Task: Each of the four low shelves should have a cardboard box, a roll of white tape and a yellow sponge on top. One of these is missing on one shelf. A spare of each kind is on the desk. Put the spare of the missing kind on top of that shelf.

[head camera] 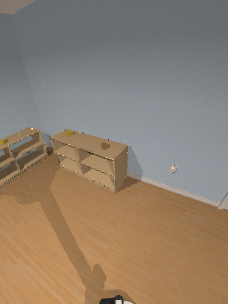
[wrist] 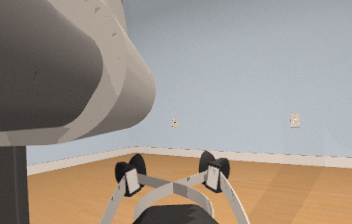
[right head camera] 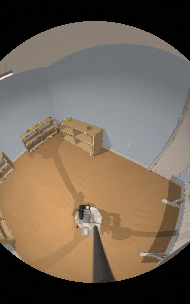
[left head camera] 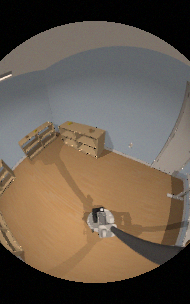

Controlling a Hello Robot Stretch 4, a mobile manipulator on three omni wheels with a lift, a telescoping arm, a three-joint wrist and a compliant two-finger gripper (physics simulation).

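Frame: origin at the robot's base, x ahead, y left, z up, level; centimetres.
Where they show: gripper, fingertip midpoint: (wrist: 172, 165) (right head camera: 80, 228) (left head camera: 96, 231).
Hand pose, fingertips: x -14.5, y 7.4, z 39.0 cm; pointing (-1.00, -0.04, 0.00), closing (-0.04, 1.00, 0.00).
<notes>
After its pixels a point has its place.
A low wooden shelf (head camera: 121, 167) @[x 151.4, y -12.6, z 32.6 cm] (left head camera: 101, 145) @[x 155.1, y -15.0, z 22.1 cm] (right head camera: 98, 142) @[x 153.7, y -14.1, z 27.1 cm] stands by the wall. On its top a yellow sponge (head camera: 69, 133) @[x 205.2, y 65.8, z 62.0 cm] (left head camera: 70, 123) @[x 206.1, y 62.6, z 59.7 cm] (right head camera: 69, 119) @[x 206.7, y 64.2, z 61.7 cm] lies towards the left end and a brown cardboard box (head camera: 105, 146) @[x 159.5, y 7.6, z 62.3 cm] (left head camera: 91, 130) @[x 159.9, y 7.5, z 61.6 cm] (right head camera: 89, 128) @[x 159.0, y 6.4, z 61.3 cm] towards the right; I see no white tape roll there. A second low shelf (head camera: 25, 133) @[x 224.6, y 153.3, z 58.2 cm] at the left bears a yellow sponge (head camera: 4, 142) @[x 190.1, y 171.1, z 60.4 cm] and a small pale thing (head camera: 19, 134) @[x 220.4, y 162.5, z 59.0 cm], too small to tell. My gripper (wrist: 172, 165) @[x -14.5, y 7.3, z 39.0 cm] is open and empty, its fingertips apart, far from the shelves.
Parts of two more shelves show at the left edge of both side head views. White desk feet (right head camera: 172, 201) (left head camera: 176, 196) stand at the right, with a small yellow thing (right head camera: 189, 198) @[x -7.6, y -153.5, z 71.9 cm] at the edge. A pale door (left head camera: 175, 135) @[x 92.7, y -148.7, z 101.6 cm] is at the right. The wall has outlets (wrist: 175, 122) @[x -254.4, y 1.7, z 37.6 cm].
</notes>
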